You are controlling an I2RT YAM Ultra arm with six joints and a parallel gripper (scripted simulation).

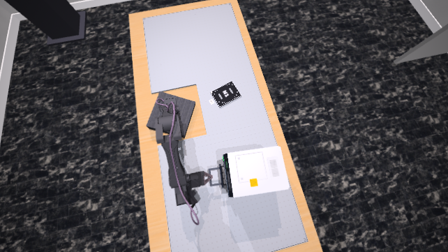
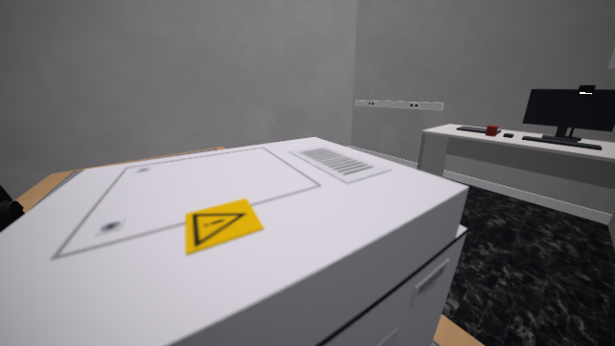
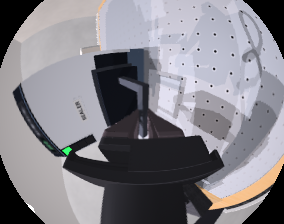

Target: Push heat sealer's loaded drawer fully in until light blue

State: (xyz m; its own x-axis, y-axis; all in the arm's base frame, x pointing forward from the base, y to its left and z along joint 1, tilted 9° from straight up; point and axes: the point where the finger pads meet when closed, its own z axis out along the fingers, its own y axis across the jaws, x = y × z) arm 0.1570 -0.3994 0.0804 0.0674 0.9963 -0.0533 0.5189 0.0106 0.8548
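My hand is 120 mm short of the sealer drawer, 10 mm to the left of it and 10 mm above it.
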